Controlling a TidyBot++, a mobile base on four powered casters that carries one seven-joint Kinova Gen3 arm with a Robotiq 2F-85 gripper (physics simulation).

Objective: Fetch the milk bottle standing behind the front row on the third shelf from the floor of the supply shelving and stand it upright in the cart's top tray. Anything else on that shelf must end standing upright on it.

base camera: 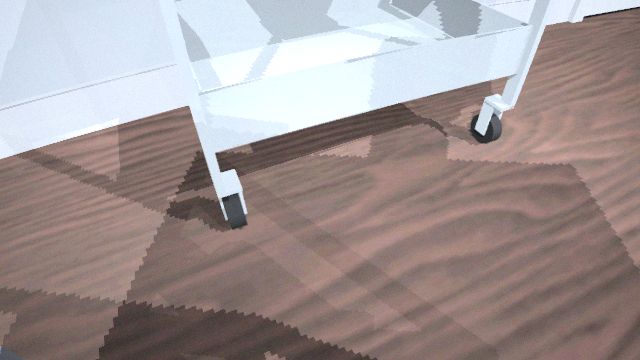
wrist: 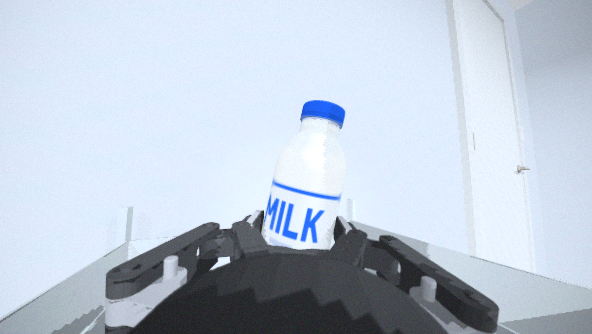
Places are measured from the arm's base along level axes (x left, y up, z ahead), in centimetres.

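Pixels of known places: gripper, fingertip midpoint: (wrist: 298,223).
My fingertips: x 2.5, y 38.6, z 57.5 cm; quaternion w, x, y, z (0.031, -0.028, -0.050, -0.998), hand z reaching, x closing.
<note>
Behind a point stands the place of what it marks.
The milk bottle (wrist: 310,175) @(x 1.4, y 43.0, z 54.3 cm), white with a blue cap and blue lettering, is held between the fingers in the wrist view and leans a little to the right there. My gripper (wrist: 298,223) @(x 2.5, y 38.6, z 57.5 cm) is shut on it, and its lower part is hidden behind the gripper body. Walls of the cart's top tray (wrist: 545,295) @(x -21.8, y 31.5, z 60.0 cm) show on both sides of the gripper in the wrist view. Whether the bottle's base touches the tray floor is hidden. In the base camera view the cart (base camera: 300,107) @(x 5.3, y -23.9, z 40.7 cm) shows its lower tray, legs and casters. The supply shelving does not show.
The cart's front casters (base camera: 234,211) @(x 13.4, y -35.6, z 35.9 cm) (base camera: 487,127) @(x -22.6, y -36.1, z 56.0 cm) stand on the wooden floor (base camera: 450,240) @(x -13.3, y -39.7, z 36.0 cm) in front of the base. A pale wall (wrist: 150,100) @(x 30.4, y 57.0, z 67.8 cm) rises behind the cart, with a white door (wrist: 492,140) @(x -102.1, y 67.2, z 140.9 cm) at the right in the wrist view.
</note>
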